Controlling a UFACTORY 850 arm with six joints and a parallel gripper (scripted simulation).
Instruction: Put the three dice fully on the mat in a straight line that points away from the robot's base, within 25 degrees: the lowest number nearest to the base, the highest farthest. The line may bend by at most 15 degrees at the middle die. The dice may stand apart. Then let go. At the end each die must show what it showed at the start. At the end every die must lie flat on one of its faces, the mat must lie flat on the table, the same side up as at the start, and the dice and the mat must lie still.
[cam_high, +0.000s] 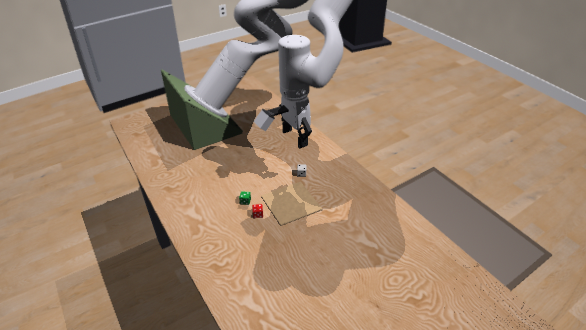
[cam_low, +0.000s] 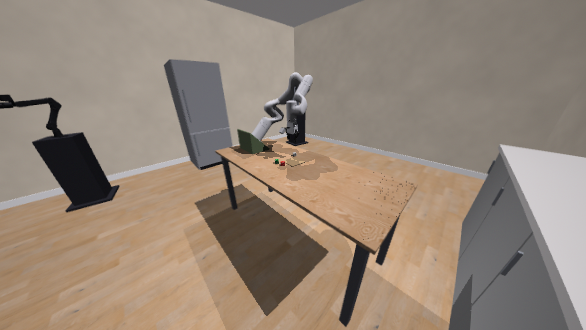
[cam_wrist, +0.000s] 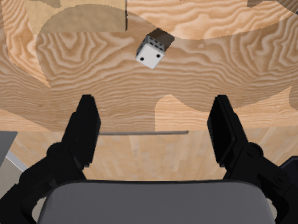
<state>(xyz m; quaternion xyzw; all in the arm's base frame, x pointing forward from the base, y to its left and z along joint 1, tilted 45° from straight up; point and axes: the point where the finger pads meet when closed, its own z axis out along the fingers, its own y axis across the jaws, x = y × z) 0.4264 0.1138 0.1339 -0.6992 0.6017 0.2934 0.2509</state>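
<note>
My gripper is now 2 cm to the right of the white die and 14 cm above it. Round my hand: green die (4 cm ahead, 19 cm to the right, 14 cm below); tan mat (11 cm ahead, 7 cm to the right, 16 cm below); red die (11 cm ahead, 18 cm to the right, 14 cm below).
</note>
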